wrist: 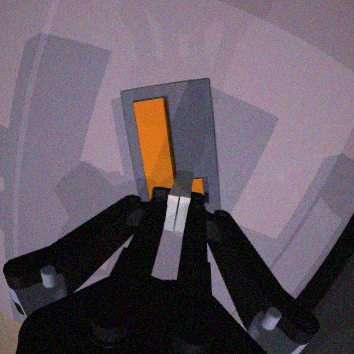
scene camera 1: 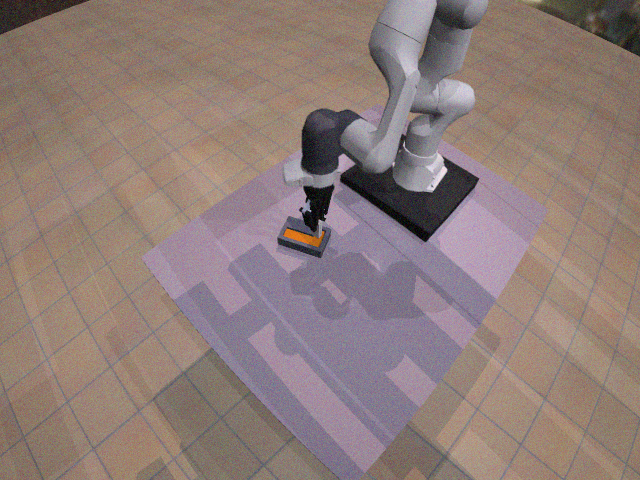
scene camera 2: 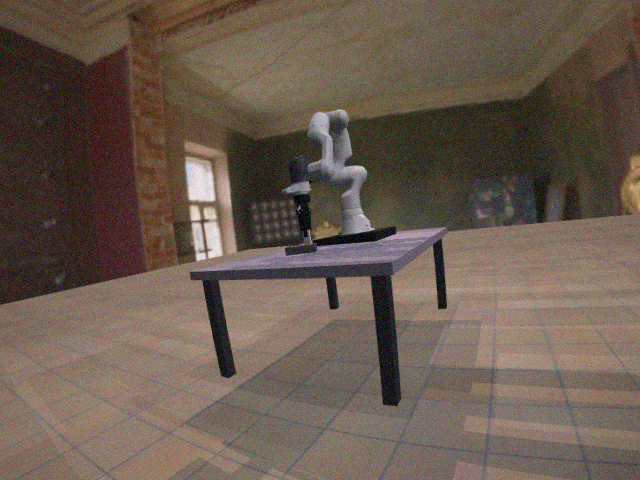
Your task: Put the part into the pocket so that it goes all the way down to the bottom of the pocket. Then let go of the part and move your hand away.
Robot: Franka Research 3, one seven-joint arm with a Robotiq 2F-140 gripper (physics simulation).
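Note:
The orange L-shaped part (scene camera 1: 297,236) (wrist: 152,135) lies in the pocket of the grey block (scene camera 1: 299,249) (scene camera 2: 301,250) (wrist: 192,120). Its long arm and part of its short arm show in the wrist view; the corner is partly hidden by the fingers. A thin dark edge shows along the right side of the long arm. The views do not show whether its underside touches the pocket's bottom. My gripper (scene camera 1: 319,233) (scene camera 2: 308,241) (wrist: 183,183) is shut and empty. Its fingertips point down at the part's corner end; whether they touch it is unclear.
The block stands on the purple table top (scene camera 1: 320,372) (scene camera 2: 289,271). The arm's black base plate (scene camera 1: 413,206) (scene camera 2: 361,237) lies on the same table, behind and to the right of the block in scene camera 1. Shadows fall across the table.

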